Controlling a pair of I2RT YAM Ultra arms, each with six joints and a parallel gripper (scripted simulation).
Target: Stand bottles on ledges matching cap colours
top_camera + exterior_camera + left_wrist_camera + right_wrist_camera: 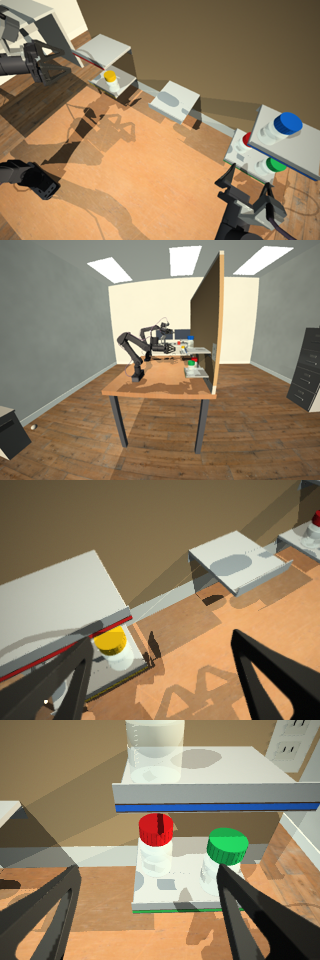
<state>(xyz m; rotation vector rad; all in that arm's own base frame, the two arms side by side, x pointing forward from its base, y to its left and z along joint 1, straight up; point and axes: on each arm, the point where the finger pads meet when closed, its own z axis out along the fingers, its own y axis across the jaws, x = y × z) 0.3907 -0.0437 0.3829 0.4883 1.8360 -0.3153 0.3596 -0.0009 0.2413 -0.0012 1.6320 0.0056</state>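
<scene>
The red-capped bottle is 17 cm ahead of my right hand, 14 cm below it and 2 cm to the right of it. From my right hand the other things lie so: green-capped bottle: 14 cm below, 12 cm to the right, 12 cm ahead; blue-capped bottle: 14 cm ahead, 5 cm above, 2 cm to the right; brown wall: 31 cm ahead, 30 cm to the left, 17 cm above.
</scene>
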